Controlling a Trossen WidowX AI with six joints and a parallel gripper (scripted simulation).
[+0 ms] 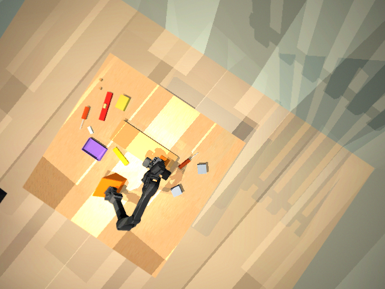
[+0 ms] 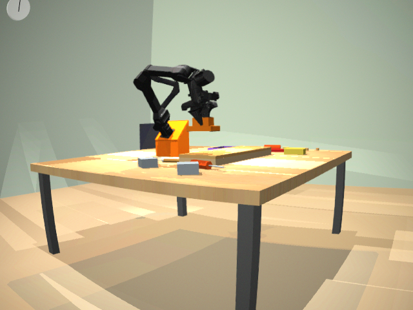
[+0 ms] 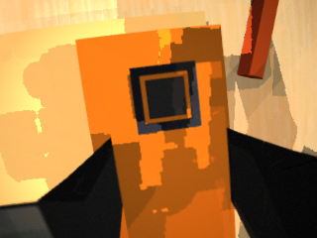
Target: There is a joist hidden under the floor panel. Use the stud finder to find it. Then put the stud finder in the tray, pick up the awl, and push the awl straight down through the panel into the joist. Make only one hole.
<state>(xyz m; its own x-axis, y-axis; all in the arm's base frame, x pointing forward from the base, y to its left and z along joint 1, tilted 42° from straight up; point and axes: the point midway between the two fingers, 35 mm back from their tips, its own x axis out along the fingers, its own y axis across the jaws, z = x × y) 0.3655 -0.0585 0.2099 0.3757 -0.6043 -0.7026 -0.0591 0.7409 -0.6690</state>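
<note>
Right now my gripper tip is 26 cm past the purple tray, 51 cm to the right of it and 14 cm above it. From my gripper tip the other things lie so: orange stud finder 1 cm ahead, 2 cm above; then yellow bar 18 cm behind, 31 cm to the left, 15 cm below; then wooden-handled awl 19 cm behind, 4 cm to the right, 15 cm below.
</note>
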